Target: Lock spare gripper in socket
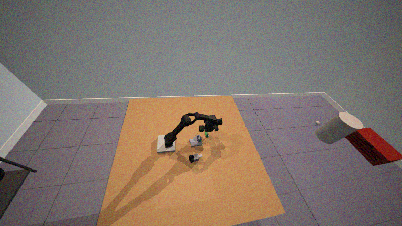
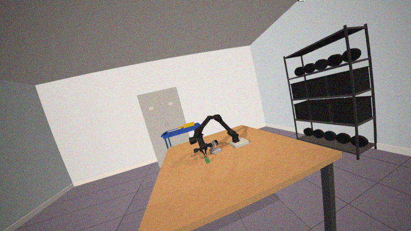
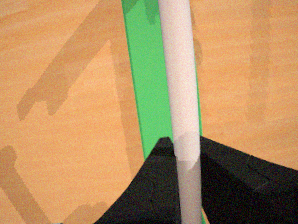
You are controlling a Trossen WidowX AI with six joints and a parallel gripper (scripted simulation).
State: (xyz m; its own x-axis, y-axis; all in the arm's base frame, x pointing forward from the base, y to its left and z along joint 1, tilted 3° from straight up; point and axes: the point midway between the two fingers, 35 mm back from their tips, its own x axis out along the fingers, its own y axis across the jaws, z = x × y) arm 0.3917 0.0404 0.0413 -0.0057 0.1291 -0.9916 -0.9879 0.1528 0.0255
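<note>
Right now the green strip is 2 cm to the left of my gripper tip and 1 cm below it. From my gripper tip the other things lie so: spare gripper (18 cm behind, 23 cm to the right); grey mount (13 cm behind, 8 cm to the right, 2 cm above).
</note>
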